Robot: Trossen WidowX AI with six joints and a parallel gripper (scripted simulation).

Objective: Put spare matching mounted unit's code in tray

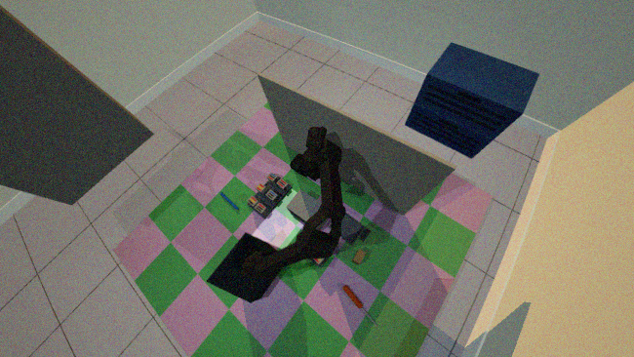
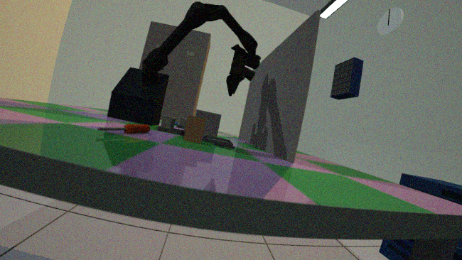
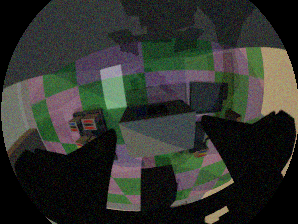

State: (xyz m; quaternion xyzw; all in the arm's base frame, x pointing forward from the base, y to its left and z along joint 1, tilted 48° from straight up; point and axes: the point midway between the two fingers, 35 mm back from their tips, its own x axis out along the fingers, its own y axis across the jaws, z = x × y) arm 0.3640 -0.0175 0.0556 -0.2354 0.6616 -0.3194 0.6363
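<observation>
Now: the spare block 20 cm to the left of my gripper tip, 16 cm below it and 11 cm behind it. Round my gripper tip: mounted unit: 15 cm below, 8 cm behind, 1 cm to the left; tall grey panel: 15 cm ahead, 2 cm to the right, 2 cm above; flat dark tray: 20 cm below, 17 cm to the right, 5 cm behind.
</observation>
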